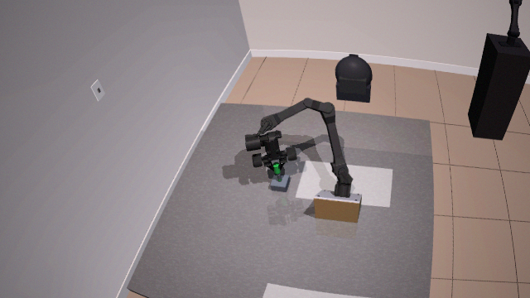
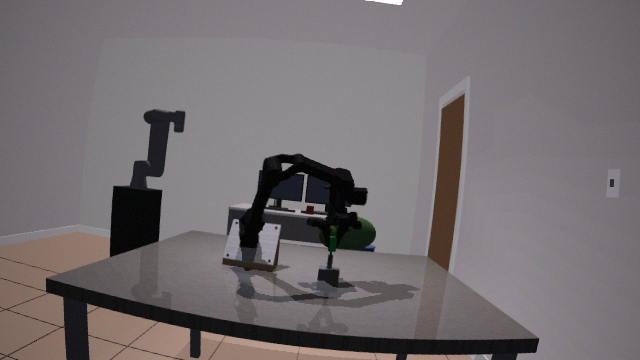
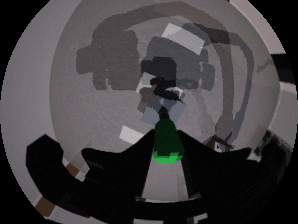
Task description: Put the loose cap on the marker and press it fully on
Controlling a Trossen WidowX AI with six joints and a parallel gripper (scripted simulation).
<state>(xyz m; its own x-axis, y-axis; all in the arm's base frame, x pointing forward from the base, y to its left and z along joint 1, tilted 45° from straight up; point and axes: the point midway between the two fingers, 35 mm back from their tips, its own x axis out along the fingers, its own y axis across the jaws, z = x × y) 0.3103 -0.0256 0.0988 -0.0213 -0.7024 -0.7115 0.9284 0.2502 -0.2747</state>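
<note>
Now: gripper tip 100 mm above the grey holder block. Also, from my gripper tip: green cap: 10 mm above.
</note>
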